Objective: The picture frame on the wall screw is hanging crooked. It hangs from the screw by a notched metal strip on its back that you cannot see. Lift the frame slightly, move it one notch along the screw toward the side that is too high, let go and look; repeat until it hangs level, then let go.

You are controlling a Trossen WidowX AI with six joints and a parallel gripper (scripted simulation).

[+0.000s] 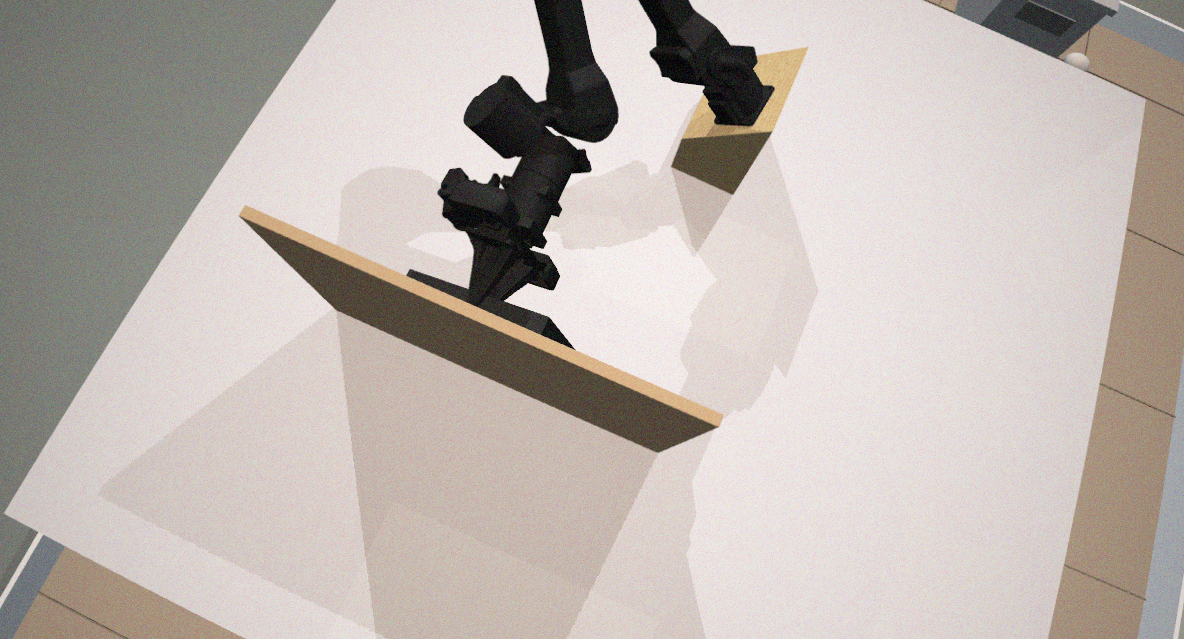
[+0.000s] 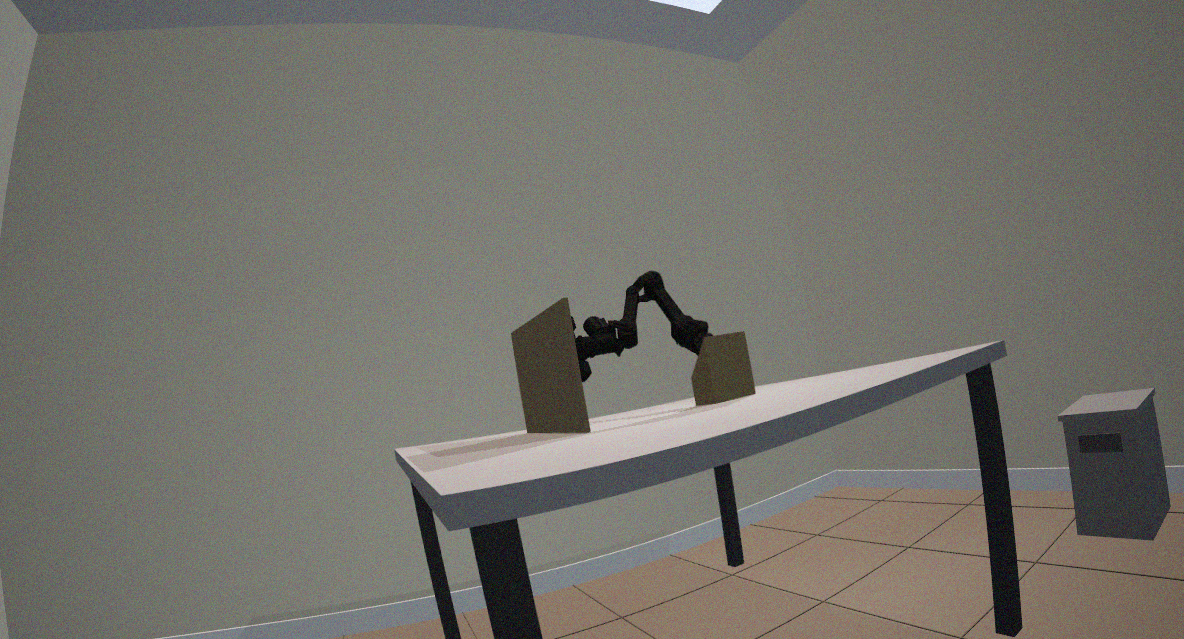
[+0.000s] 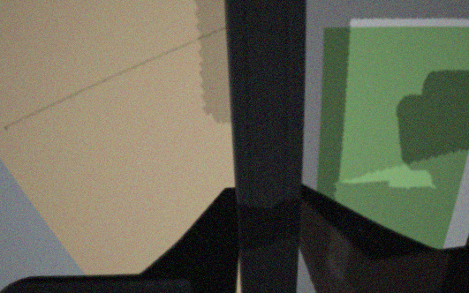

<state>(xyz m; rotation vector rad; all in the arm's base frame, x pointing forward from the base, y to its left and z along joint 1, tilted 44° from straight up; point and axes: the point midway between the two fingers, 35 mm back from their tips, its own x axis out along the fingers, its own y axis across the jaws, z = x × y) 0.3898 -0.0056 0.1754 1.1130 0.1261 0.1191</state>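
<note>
My gripper tip is now 50 mm above the black picture frame and 10 mm to the right of it. Also, from my gripper tip: wooden wall panel (60 mm below, 20 mm to the left, 10 mm ahead).
</note>
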